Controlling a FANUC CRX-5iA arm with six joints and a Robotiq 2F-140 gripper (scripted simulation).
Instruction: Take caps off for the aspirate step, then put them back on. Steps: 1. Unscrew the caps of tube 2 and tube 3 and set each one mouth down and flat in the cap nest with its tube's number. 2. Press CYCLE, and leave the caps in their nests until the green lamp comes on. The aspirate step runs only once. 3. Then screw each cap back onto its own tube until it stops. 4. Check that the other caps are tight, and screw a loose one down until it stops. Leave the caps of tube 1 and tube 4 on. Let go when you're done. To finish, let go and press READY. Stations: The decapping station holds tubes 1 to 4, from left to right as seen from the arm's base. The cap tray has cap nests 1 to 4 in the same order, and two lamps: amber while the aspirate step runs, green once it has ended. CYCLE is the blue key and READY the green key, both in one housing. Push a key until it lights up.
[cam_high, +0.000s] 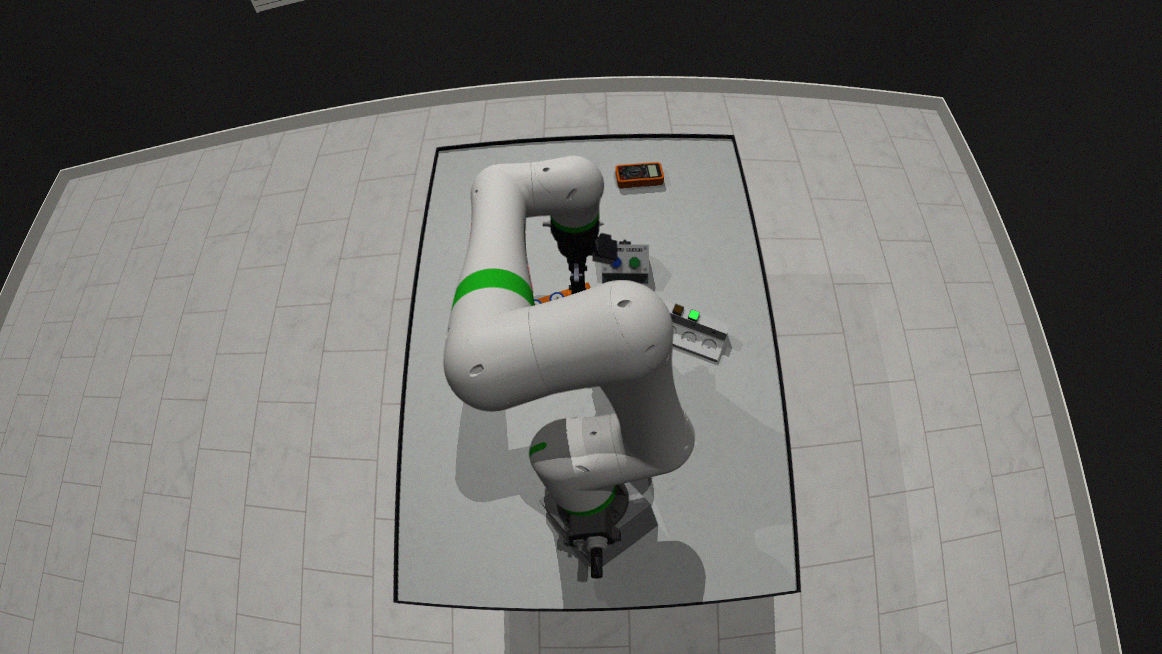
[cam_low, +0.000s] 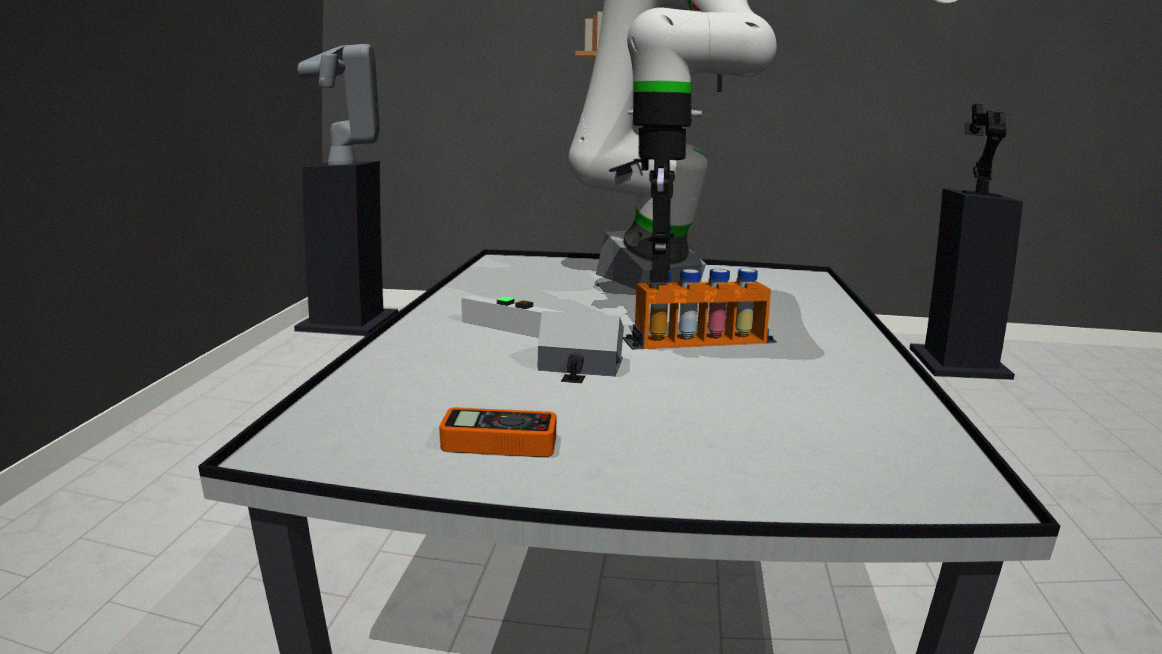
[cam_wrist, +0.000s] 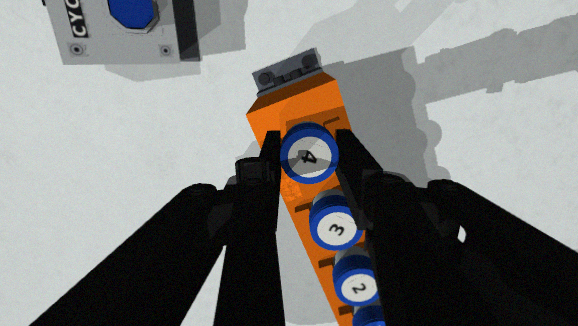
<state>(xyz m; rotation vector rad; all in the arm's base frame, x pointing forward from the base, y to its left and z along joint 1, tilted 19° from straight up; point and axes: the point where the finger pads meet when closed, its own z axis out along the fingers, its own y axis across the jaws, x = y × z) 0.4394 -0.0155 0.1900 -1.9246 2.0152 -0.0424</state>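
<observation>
My gripper is now 30 mm above the cap 4. Round my hand: cap 3 (50 mm to the left, 30 mm below, 20 mm behind); then cap 1 (150 mm to the left, 50 mm behind, 30 mm below); then cap 2 (100 mm to the left, 30 mm below, 30 mm behind).
</observation>
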